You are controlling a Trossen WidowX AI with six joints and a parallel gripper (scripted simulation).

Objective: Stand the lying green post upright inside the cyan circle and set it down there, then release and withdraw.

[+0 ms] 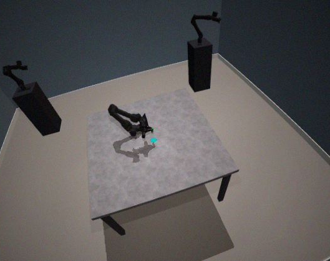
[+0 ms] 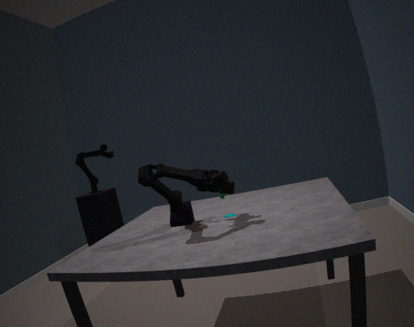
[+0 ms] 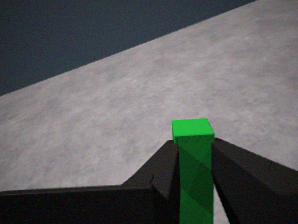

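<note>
Right now the cyan circle is 1 cm ahead of my gripper tip, 2 cm to the right of it and 15 cm below it. From my gripper tip the other things lie so: green post (1 cm behind, 2 cm below).
</note>
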